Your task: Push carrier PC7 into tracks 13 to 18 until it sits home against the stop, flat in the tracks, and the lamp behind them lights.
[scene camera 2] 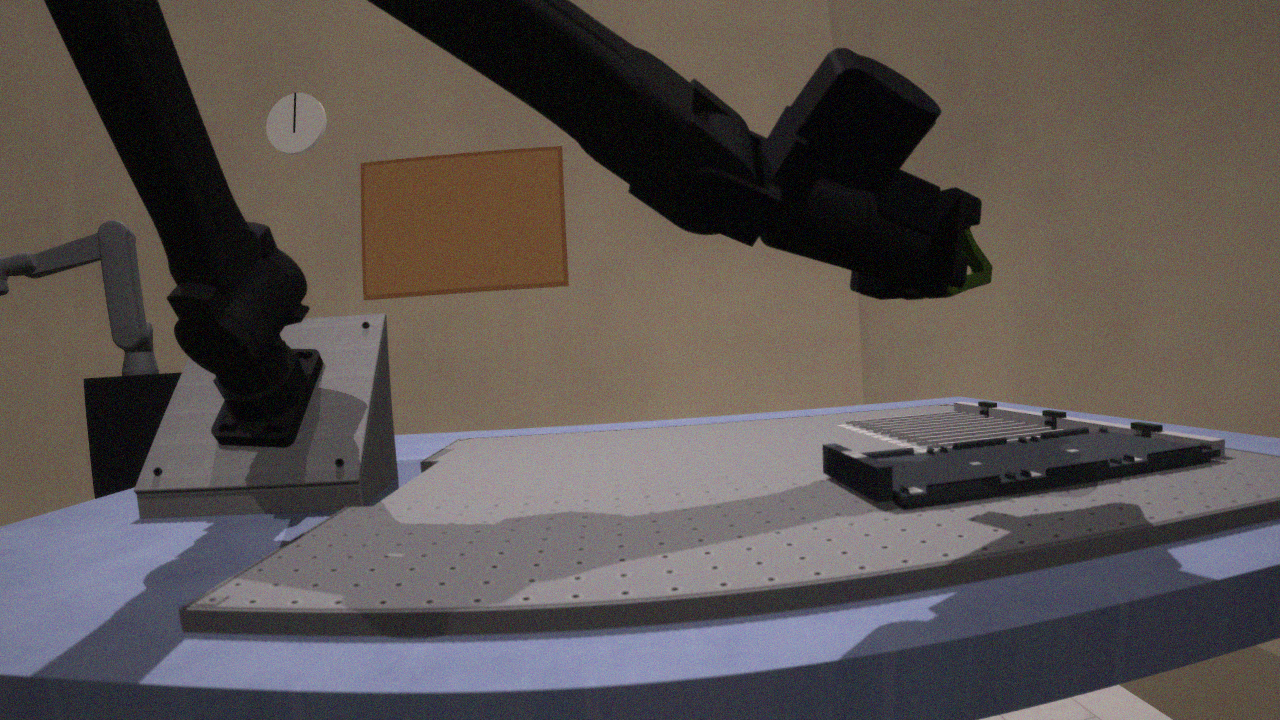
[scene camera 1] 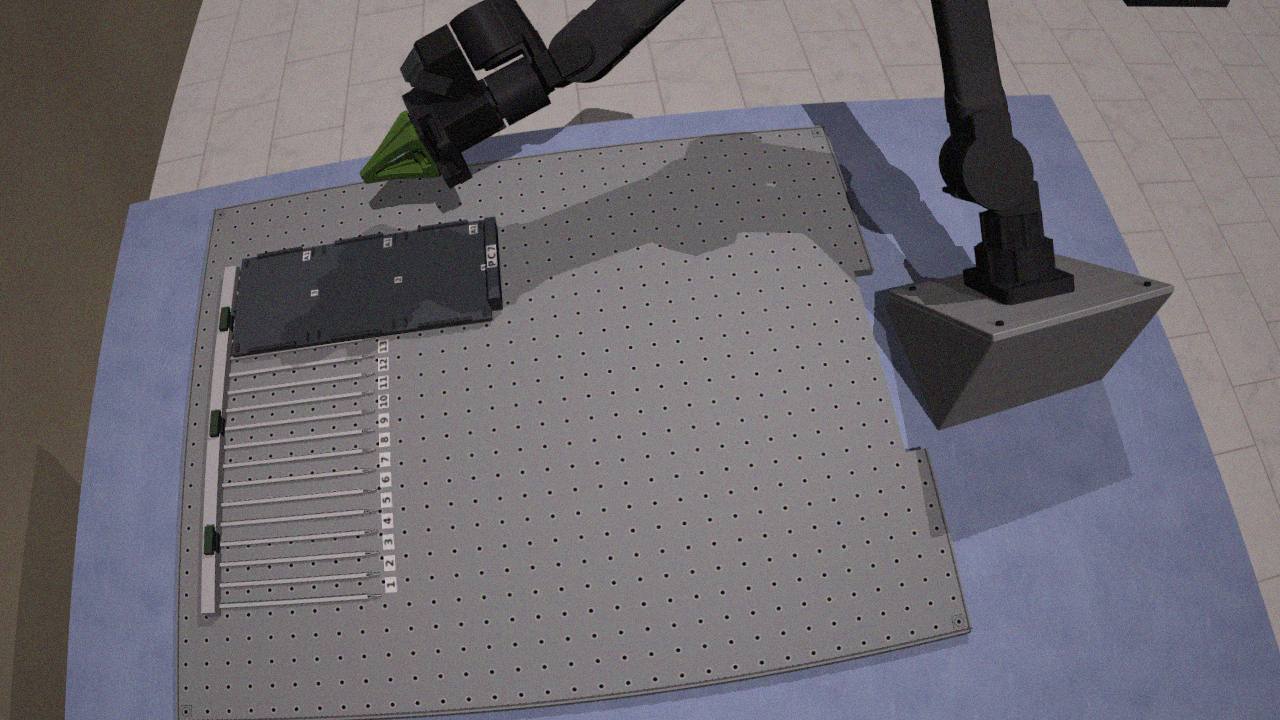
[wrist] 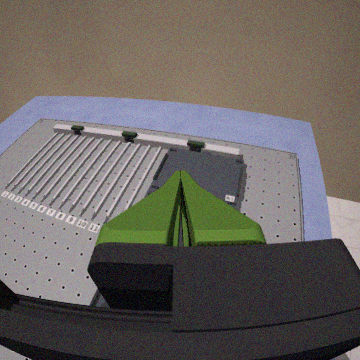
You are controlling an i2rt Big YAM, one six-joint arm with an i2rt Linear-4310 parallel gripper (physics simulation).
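Places are measured from the arm's base along level axes (x ahead, y left, z up), in centimetres.
Where they show: gripper, fingertip midpoint: (scene camera 2: 988,274) (scene camera 1: 362,178) (wrist: 180,178); arm's base, link origin: (scene camera 2: 272,399) (scene camera 1: 1017,286).
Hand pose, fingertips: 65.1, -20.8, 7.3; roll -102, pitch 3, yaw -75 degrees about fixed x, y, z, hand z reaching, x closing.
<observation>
Things, the pixels of their top centre, and the offset from my fingertips, as dx, dy, dz. "spot": a spot on its surface instead. Level surfaces: height alone.
- Carrier PC7, top centre: (scene camera 2: 1021,435) (scene camera 1: 355,276) (wrist: 178,223) +4.3, +2.1, -13.5
- dark green block, surface spot: (scene camera 2: 1146,428) (scene camera 1: 228,315) (wrist: 197,145) spot: +20.8, +3.1, -14.7
- perforated grey board, surface height: dz -16.5
- blue table, surface height: dz -17.8
Carrier PC7 (scene camera 1: 358,300) (scene camera 2: 1056,461) (wrist: 215,167) is a dark slab lying over the end tracks beside label 13. It looks flat. Its far end is close to the pale stop rail (scene camera 1: 213,474) (wrist: 165,140); I cannot tell whether they touch. The tracks under it are hidden. The dark green block (scene camera 1: 224,318) (scene camera 2: 1146,428) (wrist: 195,145) on the rail behind it shows no clear glow. My gripper (scene camera 1: 364,178) (scene camera 2: 989,275) (wrist: 180,178) is shut and empty. It hangs above and to the side of the carrier, apart from it, and covers part of it in the wrist view.
Bare tracks (scene camera 1: 295,437) (wrist: 90,175) run beside the carrier, with two more dark green blocks (scene camera 1: 215,422) (scene camera 1: 209,540) on the rail. All stand on a perforated grey board (scene camera 1: 626,501) (scene camera 2: 626,474) on a blue table (scene camera 1: 116,447). The arm's wedge base (scene camera 1: 1029,358) (scene camera 2: 358,402) stands at the board's opposite edge.
</observation>
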